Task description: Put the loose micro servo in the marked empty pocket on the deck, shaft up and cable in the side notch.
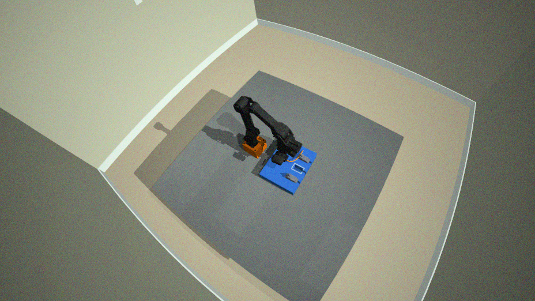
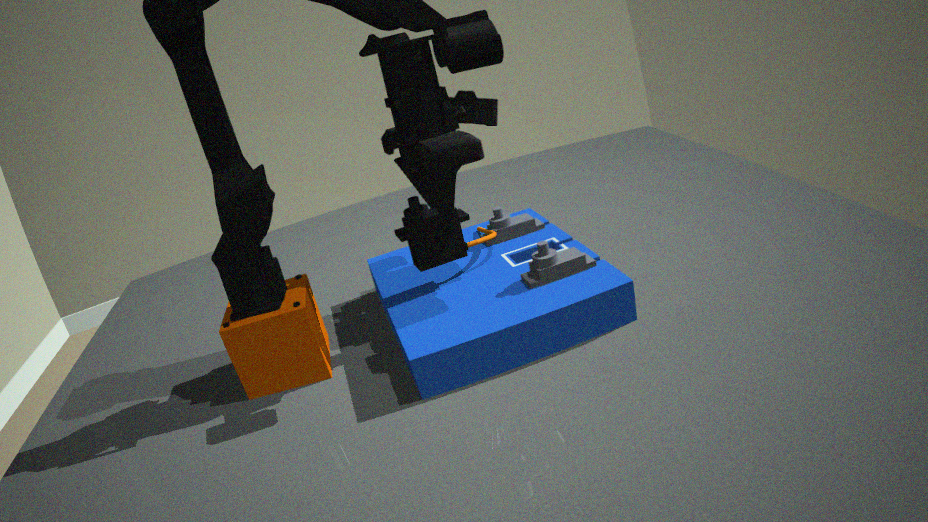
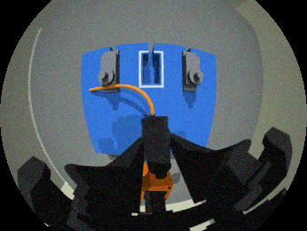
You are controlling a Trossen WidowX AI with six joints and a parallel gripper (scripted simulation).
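The blue deck is 100 mm below my gripper tip and 10 mm behind it.
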